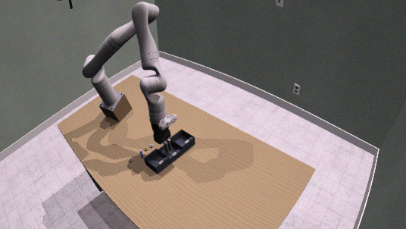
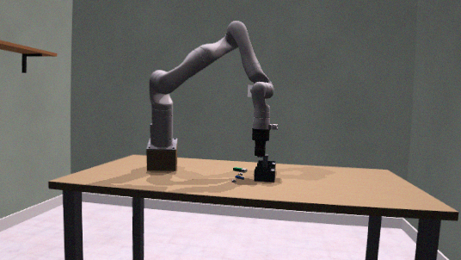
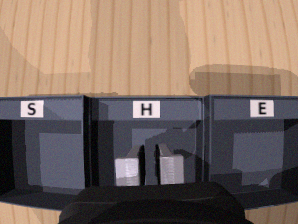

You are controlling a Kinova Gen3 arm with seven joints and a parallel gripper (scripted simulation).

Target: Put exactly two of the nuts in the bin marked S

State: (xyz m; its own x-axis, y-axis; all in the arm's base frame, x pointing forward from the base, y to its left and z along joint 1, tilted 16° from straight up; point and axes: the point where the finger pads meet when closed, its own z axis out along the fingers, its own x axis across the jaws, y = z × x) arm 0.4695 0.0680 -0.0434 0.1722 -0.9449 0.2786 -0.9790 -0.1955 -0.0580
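Now: hand 20 mm above the bin. Round my hand: blue rod: 110 mm to the right, 90 mm behind, 40 mm below; brass-coloured nut: 100 mm behind, 70 mm to the right, 40 mm below.
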